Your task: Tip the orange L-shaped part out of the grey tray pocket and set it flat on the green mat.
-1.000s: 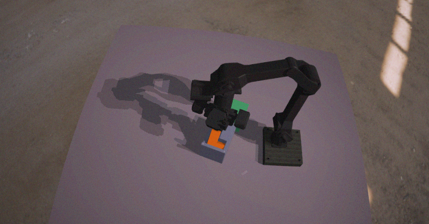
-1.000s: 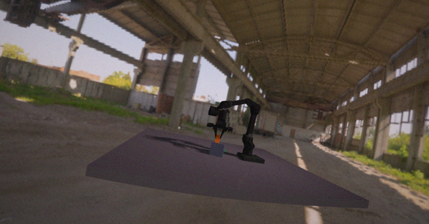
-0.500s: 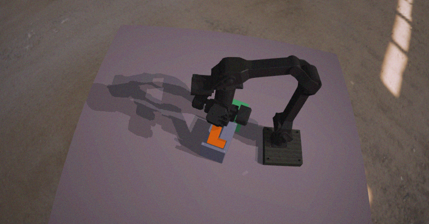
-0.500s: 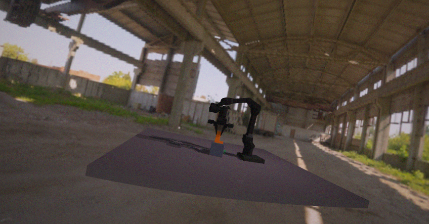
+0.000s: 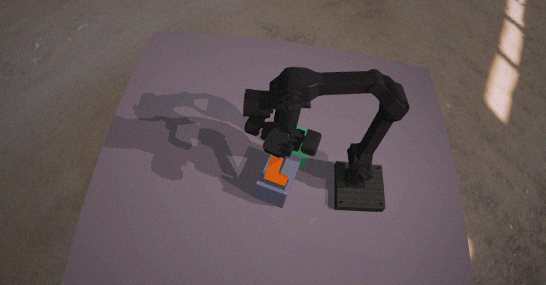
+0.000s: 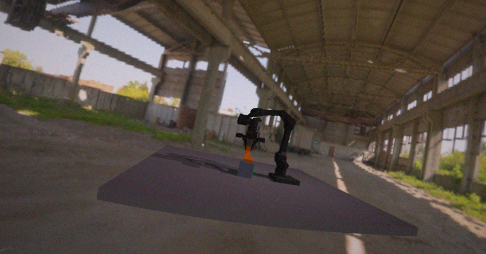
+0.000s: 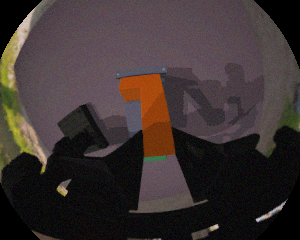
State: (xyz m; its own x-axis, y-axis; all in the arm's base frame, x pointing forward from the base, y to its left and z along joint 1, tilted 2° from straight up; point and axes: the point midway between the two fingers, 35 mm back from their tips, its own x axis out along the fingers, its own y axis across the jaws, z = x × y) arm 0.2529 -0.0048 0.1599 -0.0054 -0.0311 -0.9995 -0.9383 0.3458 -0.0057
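The green mat lies 60 mm behind my gripper tip, 130 mm to the right of it and 170 mm below it. Also, from my gripper tip: orange L-shaped part: 40 mm to the left, 30 mm below.
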